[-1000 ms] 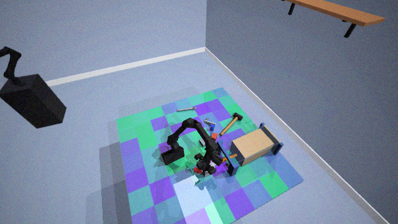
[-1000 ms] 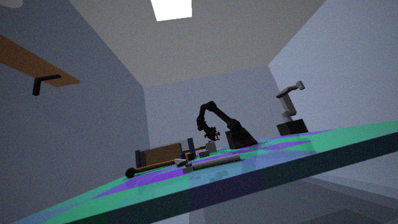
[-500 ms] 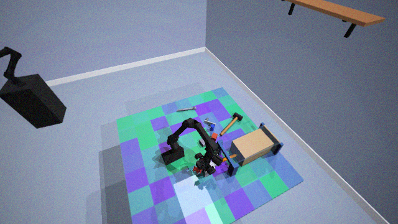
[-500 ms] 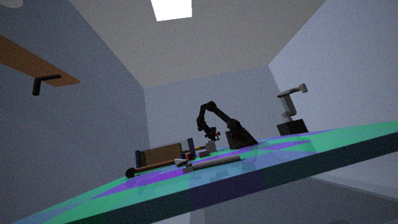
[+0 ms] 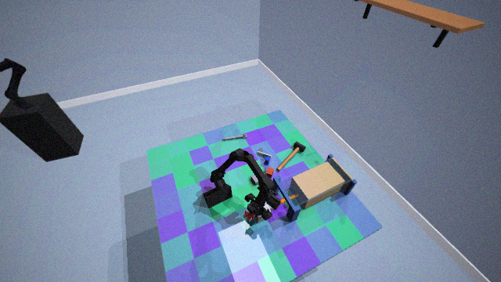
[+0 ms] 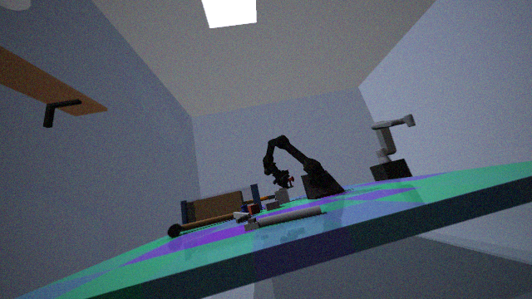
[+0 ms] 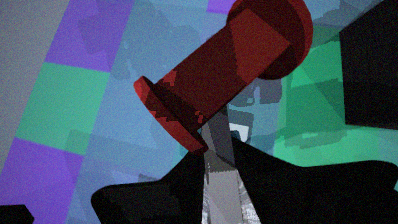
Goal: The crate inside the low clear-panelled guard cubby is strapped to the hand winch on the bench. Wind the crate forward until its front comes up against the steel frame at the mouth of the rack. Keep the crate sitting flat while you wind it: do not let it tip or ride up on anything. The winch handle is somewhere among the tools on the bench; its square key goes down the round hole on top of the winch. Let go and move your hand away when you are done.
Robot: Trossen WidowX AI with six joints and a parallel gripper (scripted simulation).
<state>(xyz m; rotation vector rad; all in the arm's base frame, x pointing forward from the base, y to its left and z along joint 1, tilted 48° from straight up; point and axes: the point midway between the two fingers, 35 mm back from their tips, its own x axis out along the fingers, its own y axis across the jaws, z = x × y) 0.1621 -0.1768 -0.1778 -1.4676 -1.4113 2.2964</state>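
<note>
Right now the red-knobbed crank handle is 20 mm above my gripper tip. The rest, counted from my gripper tip: blue steel frame: 220 mm ahead, 40 mm to the left, 20 mm above; dark red knob: 50 mm above, 30 mm behind, 10 mm to the right; grey hand winch: 50 mm below, 50 mm ahead, 20 mm to the left.
</note>
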